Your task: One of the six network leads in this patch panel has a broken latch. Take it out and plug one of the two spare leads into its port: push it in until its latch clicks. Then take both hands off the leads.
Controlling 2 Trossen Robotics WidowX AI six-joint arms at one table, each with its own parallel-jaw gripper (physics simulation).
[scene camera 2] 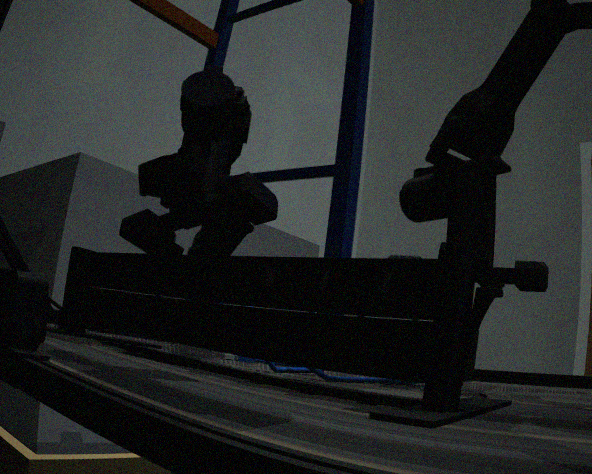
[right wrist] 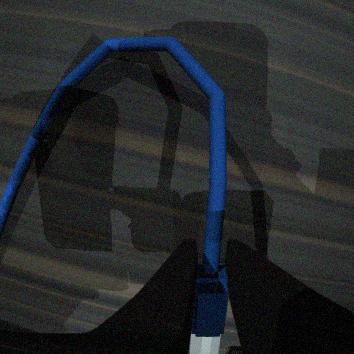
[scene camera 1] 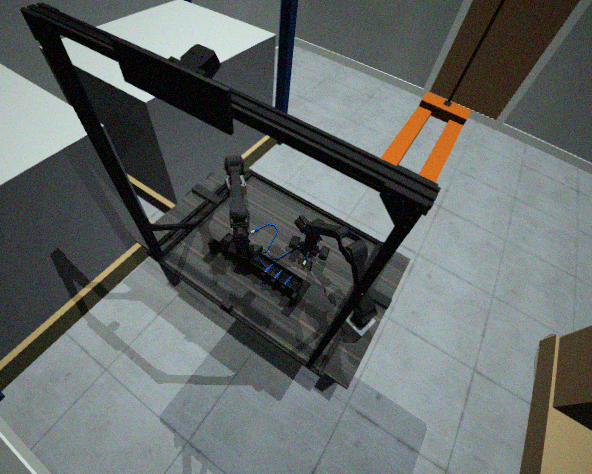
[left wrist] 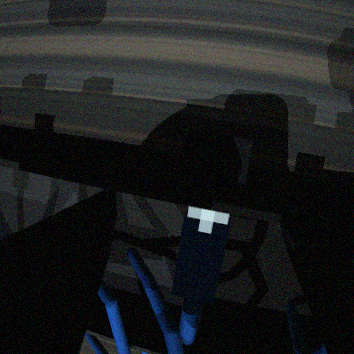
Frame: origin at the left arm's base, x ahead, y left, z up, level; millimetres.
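Seen in the pictures: left gripper, fingertip midpoint: (scene camera 2: 182, 289) (scene camera 1: 244, 259); right gripper, fingertip midpoint: (right wrist: 209, 250) (scene camera 1: 307, 256); right arm's base at its link origin: (scene camera 1: 360, 319).
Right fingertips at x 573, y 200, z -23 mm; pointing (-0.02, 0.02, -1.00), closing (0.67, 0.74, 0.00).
Offsets run from my right fingertips to a thing's top centre. "pt": to the spot under its first point. Level surfaces: height alone.
The black patch panel @[23 mm back, 254 mm right, 63 mm up] (scene camera 1: 295, 291) (scene camera 2: 271, 301) lies on the table with several blue leads plugged in. My left gripper (scene camera 1: 241, 263) (left wrist: 200, 206) is open and low at the panel's left end. Its fingers stand apart on either side of a plugged lead's dark blue plug @[68 mm back, 297 mm right, 49 mm up] (left wrist: 200, 260), whose white tip @[pt 66 mm back, 301 mm right, 47 mm up] (left wrist: 207, 218) sits at the port. My right gripper (scene camera 1: 306, 262) (right wrist: 209, 250) is shut on a spare lead's blue plug @[22 mm ahead, 20 mm right, 14 mm up] (right wrist: 208, 309), held beside the panel. The spare's cable (right wrist: 215, 140) (scene camera 1: 272, 229) arches away in a loop. Scene camera 2 shows mostly dark silhouettes.
A black frame of beams (scene camera 1: 322, 146) spans over the table. More blue cables (left wrist: 154, 302) (scene camera 2: 341, 377) trail on the wooden table top @[46 mm down] (scene camera 1: 322, 320) by the panel. The right arm's base (scene camera 1: 365, 315) stands at the table's right edge.
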